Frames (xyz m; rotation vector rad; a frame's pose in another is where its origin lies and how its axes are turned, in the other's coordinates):
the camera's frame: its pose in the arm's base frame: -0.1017 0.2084 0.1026 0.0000 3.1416 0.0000
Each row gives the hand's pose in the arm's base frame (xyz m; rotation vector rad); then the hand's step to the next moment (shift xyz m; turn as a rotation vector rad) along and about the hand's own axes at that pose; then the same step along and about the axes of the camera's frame.
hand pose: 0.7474 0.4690 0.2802 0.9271 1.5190 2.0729
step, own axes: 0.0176 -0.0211 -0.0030 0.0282 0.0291 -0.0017
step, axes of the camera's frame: 0.0157 0.0165 0.0157 0.0191 0.0081 -0.0348
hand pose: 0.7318 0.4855 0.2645 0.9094 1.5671 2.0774
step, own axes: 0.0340 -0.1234 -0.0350 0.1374 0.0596 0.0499
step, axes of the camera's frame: 0.0583 0.0349 0.1140 0.0593 0.1054 -0.1014
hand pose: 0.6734 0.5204 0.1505 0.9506 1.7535 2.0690
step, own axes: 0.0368 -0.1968 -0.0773 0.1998 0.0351 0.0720
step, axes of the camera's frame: 0.1168 0.0075 0.1799 0.0972 0.1649 -0.0984
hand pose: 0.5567 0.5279 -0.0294 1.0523 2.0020 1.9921
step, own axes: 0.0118 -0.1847 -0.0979 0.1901 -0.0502 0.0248
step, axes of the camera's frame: 0.1319 -0.0539 0.1534 0.1479 0.1301 -0.0222
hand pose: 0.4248 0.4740 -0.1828 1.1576 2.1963 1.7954
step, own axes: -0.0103 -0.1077 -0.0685 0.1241 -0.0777 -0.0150
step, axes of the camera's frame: 0.0801 -0.0646 0.0762 0.1343 0.0584 0.0148
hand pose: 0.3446 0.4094 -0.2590 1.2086 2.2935 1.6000
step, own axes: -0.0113 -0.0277 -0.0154 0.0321 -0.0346 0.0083
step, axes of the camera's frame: 0.0149 -0.0226 0.0199 0.0367 0.0223 0.0212
